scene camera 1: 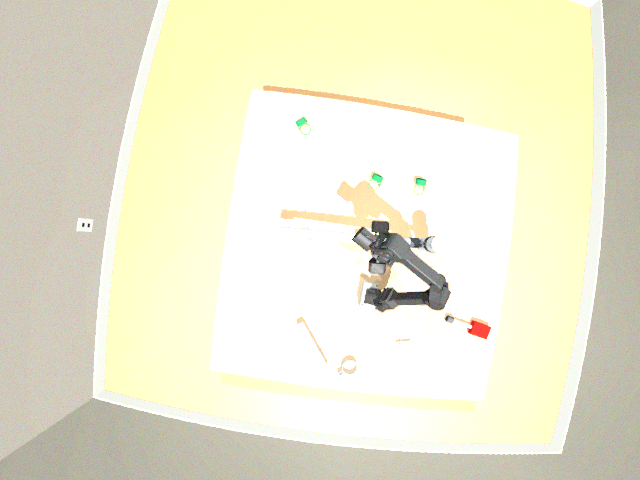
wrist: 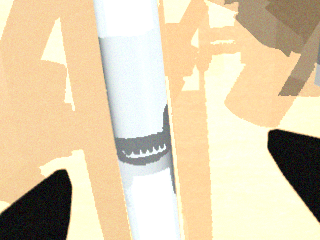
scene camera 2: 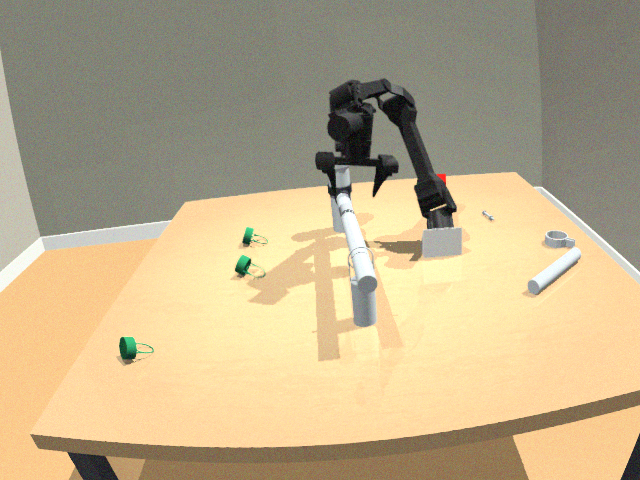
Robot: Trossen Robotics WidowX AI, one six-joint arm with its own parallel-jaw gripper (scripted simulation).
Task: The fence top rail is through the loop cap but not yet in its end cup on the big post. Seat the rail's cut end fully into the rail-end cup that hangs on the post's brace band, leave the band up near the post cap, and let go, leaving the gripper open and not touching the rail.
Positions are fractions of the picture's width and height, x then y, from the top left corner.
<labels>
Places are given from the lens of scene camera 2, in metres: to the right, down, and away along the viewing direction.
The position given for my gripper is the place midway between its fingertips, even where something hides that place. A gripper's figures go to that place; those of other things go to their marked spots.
my gripper (scene camera 2: 0.55, 0.41): 0.08, -0.10, 1.22
top rail (scene camera 2: 0.55, 0.49): 0.07, -0.01, 1.05
tube (scene camera 2: 0.85, 0.58): 0.50, 0.09, 1.03
line post (scene camera 2: 0.57, 0.65): 0.09, 0.14, 1.00
The marked spots on the line post and the tube are 0.42 m apart.
</labels>
